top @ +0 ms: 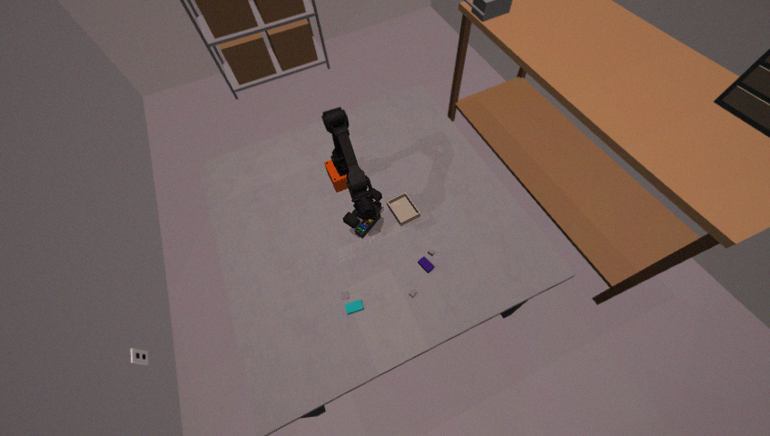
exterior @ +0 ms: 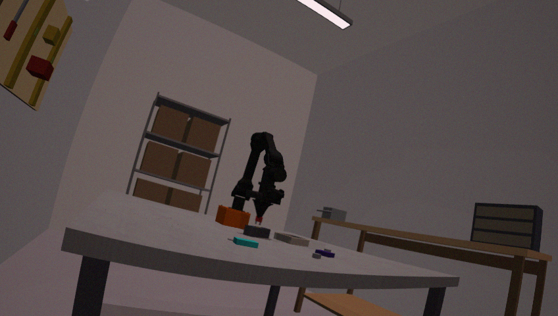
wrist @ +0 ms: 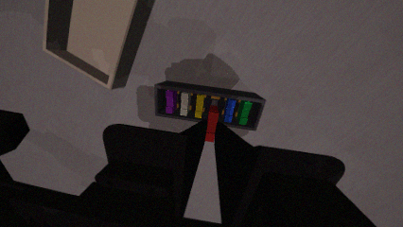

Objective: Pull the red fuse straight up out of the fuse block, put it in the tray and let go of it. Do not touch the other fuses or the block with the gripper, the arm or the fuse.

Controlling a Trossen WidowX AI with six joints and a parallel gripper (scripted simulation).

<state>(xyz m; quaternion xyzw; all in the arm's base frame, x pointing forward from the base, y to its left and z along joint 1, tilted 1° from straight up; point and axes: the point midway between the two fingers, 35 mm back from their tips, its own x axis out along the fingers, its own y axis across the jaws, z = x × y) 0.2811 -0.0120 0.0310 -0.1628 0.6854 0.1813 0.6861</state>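
Now: gripper tip 18 cm to the right of the beige tray and 8 cm above it. From my gripper tip the other things lie so: red fuse: 1 cm below; then purple block: 28 cm ahead, 15 cm to the left, 7 cm below; then teal block: 31 cm ahead, 19 cm to the right, 7 cm below.
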